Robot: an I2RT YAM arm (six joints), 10 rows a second.
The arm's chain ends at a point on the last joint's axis. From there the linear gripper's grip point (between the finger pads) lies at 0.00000 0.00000 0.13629 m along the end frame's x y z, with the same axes.
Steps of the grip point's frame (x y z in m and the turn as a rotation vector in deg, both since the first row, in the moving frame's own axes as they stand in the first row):
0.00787, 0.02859, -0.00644, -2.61, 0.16, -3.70
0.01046, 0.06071, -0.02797, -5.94, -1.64, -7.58
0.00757, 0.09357, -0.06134, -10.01, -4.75, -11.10
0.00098, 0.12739, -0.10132, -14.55, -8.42, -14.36
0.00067, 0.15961, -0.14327, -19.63, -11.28, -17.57
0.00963, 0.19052, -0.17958, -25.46, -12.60, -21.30
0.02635, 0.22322, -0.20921, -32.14, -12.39, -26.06
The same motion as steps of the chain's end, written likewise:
0.00729, 0.02240, -0.00630, -2.61, 0.16, -3.70
0.01341, 0.04639, -0.02718, -5.94, -1.64, -7.58
0.01644, 0.06897, -0.05881, -10.01, -4.75, -11.10
0.01623, 0.09115, -0.09553, -14.55, -8.42, -14.36
0.01939, 0.11081, -0.13285, -19.63, -11.28, -17.57
0.02682, 0.12837, -0.16336, -25.46, -12.60, -21.30
0.03653, 0.14742, -0.18573, -32.14, -12.39, -26.06

